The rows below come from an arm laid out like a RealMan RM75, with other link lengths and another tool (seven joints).
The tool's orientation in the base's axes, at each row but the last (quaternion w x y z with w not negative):
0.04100, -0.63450, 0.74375, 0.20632
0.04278, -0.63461, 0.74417, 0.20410
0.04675, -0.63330, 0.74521, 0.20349
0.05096, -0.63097, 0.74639, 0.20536
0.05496, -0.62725, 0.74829, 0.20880
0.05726, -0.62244, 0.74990, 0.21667
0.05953, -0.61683, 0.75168, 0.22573
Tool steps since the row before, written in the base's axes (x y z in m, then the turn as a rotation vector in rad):
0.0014, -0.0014, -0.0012, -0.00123, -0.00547, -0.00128
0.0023, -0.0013, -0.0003, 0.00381, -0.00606, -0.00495
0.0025, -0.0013, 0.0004, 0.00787, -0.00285, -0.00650
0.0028, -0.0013, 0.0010, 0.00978, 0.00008, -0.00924
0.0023, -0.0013, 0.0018, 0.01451, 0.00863, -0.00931
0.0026, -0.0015, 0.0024, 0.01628, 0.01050, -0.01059
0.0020, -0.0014, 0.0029, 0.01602, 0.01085, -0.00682
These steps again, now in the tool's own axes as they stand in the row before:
0.0014, -0.0018, 0.0003, 0.00572, 0.00026, -0.00055
0.0009, -0.0024, -0.0006, 0.00649, -0.00557, 0.00161
0.0006, -0.0025, -0.0013, 0.00324, -0.00949, 0.00342
0.0003, -0.0026, -0.0019, 0.00108, -0.01165, 0.00665
0.0001, -0.0019, -0.0025, -0.00770, -0.01513, 0.00913
-0.0001, -0.0021, -0.0032, -0.00933, -0.01691, 0.01069
-0.0003, -0.0013, -0.0035, -0.01098, -0.01561, 0.00753

